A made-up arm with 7 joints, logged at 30 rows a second.
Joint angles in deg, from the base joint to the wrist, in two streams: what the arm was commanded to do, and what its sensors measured. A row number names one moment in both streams.
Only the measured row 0 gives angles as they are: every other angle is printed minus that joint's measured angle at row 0.
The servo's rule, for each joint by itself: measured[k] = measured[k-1] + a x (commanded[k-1-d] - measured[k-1]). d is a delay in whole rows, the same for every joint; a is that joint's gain. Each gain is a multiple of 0.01, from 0.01 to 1. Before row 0 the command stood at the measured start. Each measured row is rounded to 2 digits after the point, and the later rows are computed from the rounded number. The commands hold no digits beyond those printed.
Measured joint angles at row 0:
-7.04 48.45 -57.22 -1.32 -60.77 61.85 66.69
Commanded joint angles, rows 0 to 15:
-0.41 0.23 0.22 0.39 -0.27 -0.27 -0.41
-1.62 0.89 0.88 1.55 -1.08 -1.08 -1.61
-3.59 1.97 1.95 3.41 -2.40 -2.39 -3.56
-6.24 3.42 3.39 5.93 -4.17 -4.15 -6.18
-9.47 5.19 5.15 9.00 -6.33 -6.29 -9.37
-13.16 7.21 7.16 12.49 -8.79 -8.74 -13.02
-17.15 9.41 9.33 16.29 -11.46 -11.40 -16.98
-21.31 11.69 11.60 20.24 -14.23 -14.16 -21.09
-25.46 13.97 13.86 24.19 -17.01 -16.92 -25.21
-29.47 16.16 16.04 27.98 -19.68 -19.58 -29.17
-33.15 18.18 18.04 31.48 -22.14 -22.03 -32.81
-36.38 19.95 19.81 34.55 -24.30 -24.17 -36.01
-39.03 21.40 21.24 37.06 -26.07 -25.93 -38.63
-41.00 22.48 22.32 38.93 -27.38 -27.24 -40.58
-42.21 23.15 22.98 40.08 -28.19 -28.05 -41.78
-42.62 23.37 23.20 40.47 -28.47 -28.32 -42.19
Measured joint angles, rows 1 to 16:
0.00 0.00 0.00 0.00 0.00 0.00 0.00
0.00 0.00 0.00 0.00 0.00 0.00 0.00
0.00 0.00 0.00 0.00 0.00 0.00 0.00
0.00 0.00 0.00 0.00 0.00 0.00 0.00
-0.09 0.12 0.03 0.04 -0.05 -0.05 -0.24
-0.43 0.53 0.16 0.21 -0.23 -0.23 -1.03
-1.13 1.29 0.43 0.56 -0.60 -0.60 -2.50
-2.25 2.42 0.87 1.15 -1.21 -1.20 -4.63
-3.84 3.89 1.51 2.01 -2.08 -2.07 -7.38
-5.89 5.65 2.36 3.16 -3.22 -3.20 -10.65
-8.37 7.64 3.41 4.60 -4.62 -4.59 -14.32
-11.22 9.79 4.64 6.32 -6.25 -6.22 -18.25
-14.35 12.01 6.02 8.29 -8.08 -8.04 -22.29
-17.68 14.21 7.52 10.46 -10.05 -10.00 -26.28
-21.08 16.31 9.10 12.77 -12.11 -12.05 -30.07
-24.45 18.24 10.71 15.17 -14.18 -14.11 -33.52
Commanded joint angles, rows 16 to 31:
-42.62 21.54 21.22 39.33 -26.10 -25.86 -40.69
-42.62 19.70 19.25 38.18 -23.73 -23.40 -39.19
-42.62 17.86 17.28 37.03 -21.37 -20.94 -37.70
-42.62 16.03 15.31 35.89 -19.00 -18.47 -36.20
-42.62 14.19 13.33 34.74 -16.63 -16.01 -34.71
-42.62 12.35 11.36 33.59 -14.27 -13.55 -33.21
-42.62 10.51 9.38 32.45 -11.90 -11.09 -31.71
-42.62 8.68 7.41 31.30 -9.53 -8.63 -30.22
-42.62 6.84 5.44 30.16 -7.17 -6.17 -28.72
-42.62 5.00 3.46 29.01 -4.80 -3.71 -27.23
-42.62 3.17 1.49 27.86 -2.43 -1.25 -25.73
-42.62 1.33 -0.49 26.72 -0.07 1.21 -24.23
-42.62 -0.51 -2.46 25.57 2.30 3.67 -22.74
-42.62 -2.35 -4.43 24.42 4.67 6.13 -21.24
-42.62 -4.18 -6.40 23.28 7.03 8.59 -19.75
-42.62 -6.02 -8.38 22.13 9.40 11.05 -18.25
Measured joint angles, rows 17 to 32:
-27.66 19.91 12.29 17.58 -16.20 -16.12 -36.48
-30.59 21.27 13.79 19.93 -18.10 -18.01 -38.86
-33.15 22.27 15.17 22.15 -19.82 -19.72 -40.55
-35.23 22.85 16.37 24.17 -21.29 -21.18 -41.50
-36.86 22.16 17.10 25.84 -22.11 -21.98 -41.03
-38.13 20.86 17.42 27.20 -22.39 -22.22 -39.96
-39.12 19.27 17.40 28.28 -22.22 -22.00 -38.65
-39.89 17.55 17.09 29.12 -21.67 -21.40 -37.23
-40.49 15.77 16.53 29.74 -20.81 -20.48 -35.77
-40.96 13.96 15.75 30.16 -19.70 -19.30 -34.29
-41.33 12.13 14.79 30.41 -18.37 -17.90 -32.79
-41.61 10.30 13.68 30.51 -16.87 -16.32 -31.30
-41.83 8.47 12.44 30.47 -15.22 -14.59 -29.80
-42.00 6.63 11.09 30.31 -13.45 -12.74 -28.31
-42.14 4.80 9.65 30.04 -11.58 -10.79 -26.81
-42.25 2.96 8.13 29.67 -9.62 -8.75 -25.31

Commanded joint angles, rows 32 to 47:
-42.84 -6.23 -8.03 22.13 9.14 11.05 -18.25
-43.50 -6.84 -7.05 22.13 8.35 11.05 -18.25
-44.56 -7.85 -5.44 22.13 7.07 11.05 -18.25
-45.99 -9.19 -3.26 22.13 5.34 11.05 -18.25
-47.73 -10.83 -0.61 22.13 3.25 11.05 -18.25
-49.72 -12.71 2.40 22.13 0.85 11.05 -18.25
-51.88 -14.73 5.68 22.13 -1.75 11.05 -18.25
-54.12 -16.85 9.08 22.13 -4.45 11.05 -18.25
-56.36 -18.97 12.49 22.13 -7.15 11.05 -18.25
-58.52 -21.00 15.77 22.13 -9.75 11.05 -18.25
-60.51 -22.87 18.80 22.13 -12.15 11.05 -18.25
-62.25 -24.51 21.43 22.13 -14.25 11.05 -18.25
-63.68 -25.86 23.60 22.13 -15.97 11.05 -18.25
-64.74 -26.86 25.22 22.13 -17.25 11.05 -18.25
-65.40 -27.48 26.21 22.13 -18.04 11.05 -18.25
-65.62 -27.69 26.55 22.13 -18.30 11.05 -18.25
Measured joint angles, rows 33 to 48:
-42.33 1.12 6.54 29.22 -7.59 -6.64 -23.82
-42.39 -0.72 4.89 28.69 -5.51 -4.47 -22.32
-42.44 -2.55 3.20 28.09 -3.38 -2.25 -20.83
-42.48 -4.39 1.46 27.43 -1.21 0.01 -19.33
-42.56 -5.37 0.04 26.85 0.55 1.89 -18.70
-42.77 -6.15 -1.02 26.33 1.88 3.45 -18.44
-43.16 -7.05 -1.68 25.87 2.76 4.74 -18.33
-43.78 -8.18 -1.92 25.46 3.20 5.81 -18.28
-44.65 -9.58 -1.72 25.09 3.21 6.70 -18.26
-45.77 -11.24 -1.10 24.76 2.81 7.44 -18.25
-47.11 -13.09 -0.08 24.47 2.03 8.05 -18.25
-48.65 -15.08 1.29 24.21 0.93 8.56 -18.25
-50.35 -17.14 2.97 23.98 -0.44 8.98 -18.25
-52.15 -19.19 4.89 23.78 -2.02 9.33 -18.25
-53.99 -21.14 6.98 23.60 -3.74 9.62 -18.25
-55.81 -22.93 9.15 23.44 -5.53 9.86 -18.25

